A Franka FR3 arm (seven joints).
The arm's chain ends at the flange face. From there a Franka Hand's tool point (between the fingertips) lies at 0.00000 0.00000 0.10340 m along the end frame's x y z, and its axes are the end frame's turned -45 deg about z.
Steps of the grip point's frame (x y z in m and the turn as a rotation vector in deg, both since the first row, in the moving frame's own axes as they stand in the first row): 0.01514, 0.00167, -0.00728, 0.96, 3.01, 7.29; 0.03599, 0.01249, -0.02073, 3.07, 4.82, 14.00; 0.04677, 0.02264, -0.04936, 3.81, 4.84, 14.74; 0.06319, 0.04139, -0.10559, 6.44, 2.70, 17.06; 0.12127, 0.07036, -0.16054, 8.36, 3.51, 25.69
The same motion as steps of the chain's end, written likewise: 0.00896, -0.00464, -0.00712, 2.81, 1.45, 7.29; 0.03085, -0.00694, -0.02022, 5.58, 1.24, 14.00; 0.04637, -0.00633, -0.04877, 6.12, 0.73, 14.74; 0.07692, -0.00325, -0.10483, 6.46, -2.64, 17.06; 0.13813, -0.02005, -0.15927, 8.39, -3.43, 25.69
